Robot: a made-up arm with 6 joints. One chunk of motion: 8 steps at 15 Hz.
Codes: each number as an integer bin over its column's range. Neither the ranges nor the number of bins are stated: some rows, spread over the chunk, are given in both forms.
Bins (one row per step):
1: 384 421 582 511 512 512
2: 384 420 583 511 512 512
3: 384 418 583 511 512 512
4: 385 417 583 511 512 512
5: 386 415 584 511 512 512
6: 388 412 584 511 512 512
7: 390 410 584 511 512 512
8: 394 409 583 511 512 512
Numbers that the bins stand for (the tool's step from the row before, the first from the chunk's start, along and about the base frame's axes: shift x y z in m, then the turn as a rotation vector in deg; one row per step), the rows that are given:
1: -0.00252 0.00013 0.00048 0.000 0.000 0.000
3: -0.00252 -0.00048 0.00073 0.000 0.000 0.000
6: -0.00156 -0.00169 0.00098 0.000 0.000 0.000
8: -0.00013 -0.00230 0.00073 0.000 0.000 0.000
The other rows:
2: -0.00252 -0.00008 0.00073 0.000 0.000 0.000
4: -0.00228 -0.00068 0.00073 0.000 0.000 0.000
5: -0.00204 -0.00109 0.00098 0.000 0.000 0.000
7: -0.00109 -0.00210 0.00098 0.000 0.000 0.000

